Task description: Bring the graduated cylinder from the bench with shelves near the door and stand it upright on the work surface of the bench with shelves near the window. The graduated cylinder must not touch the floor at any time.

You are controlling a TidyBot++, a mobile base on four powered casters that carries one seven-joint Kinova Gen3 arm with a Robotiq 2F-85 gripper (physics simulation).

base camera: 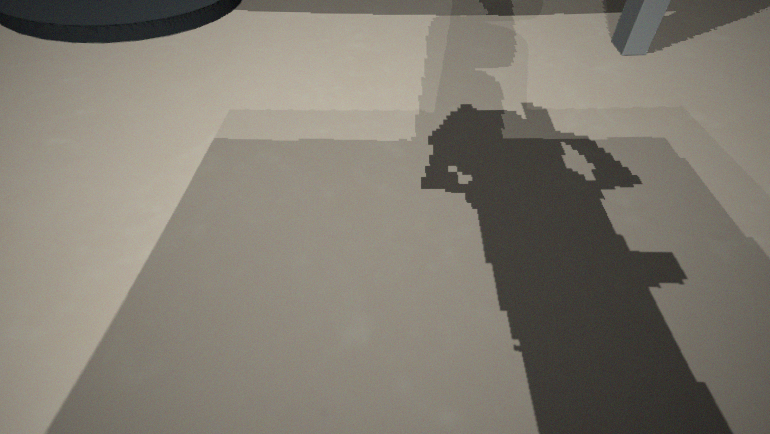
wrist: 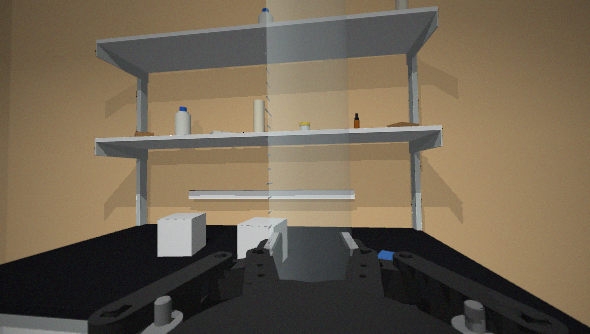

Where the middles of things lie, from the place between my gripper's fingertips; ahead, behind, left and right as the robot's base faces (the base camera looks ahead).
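Taking the graduated cylinder (wrist: 310,224) as my reference, I find my hand 8 cm below it and 4 cm past it.
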